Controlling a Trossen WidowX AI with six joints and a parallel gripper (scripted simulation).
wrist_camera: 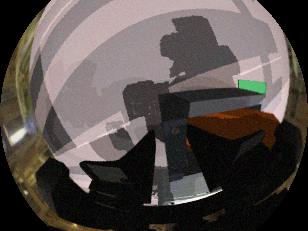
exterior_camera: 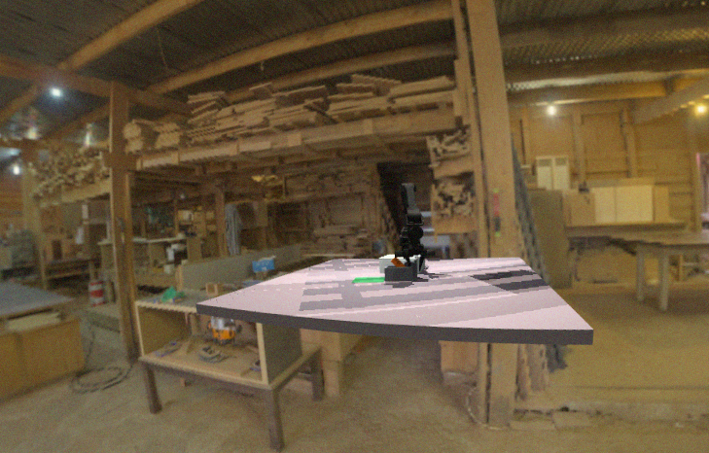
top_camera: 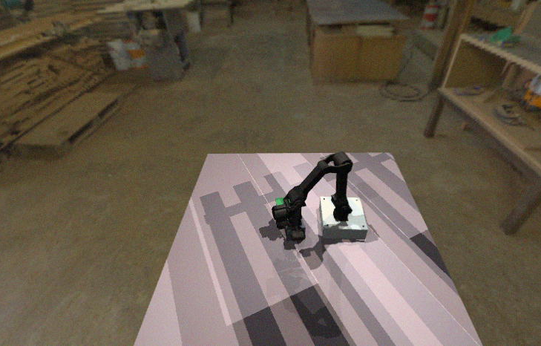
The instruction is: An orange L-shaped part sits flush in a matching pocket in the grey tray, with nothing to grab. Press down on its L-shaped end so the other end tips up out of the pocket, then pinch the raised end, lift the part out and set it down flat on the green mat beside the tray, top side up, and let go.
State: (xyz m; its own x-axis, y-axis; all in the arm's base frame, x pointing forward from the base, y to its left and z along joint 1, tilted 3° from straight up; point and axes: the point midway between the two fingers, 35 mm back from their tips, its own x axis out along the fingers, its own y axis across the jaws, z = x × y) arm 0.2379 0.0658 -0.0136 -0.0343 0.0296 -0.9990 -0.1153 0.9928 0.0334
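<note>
My gripper tip is now 5 cm to the left of the orange L-shaped part and 1 cm below it. Round my gripper tip: green mat (2 cm ahead, 22 cm to the right, 5 cm below).
</note>
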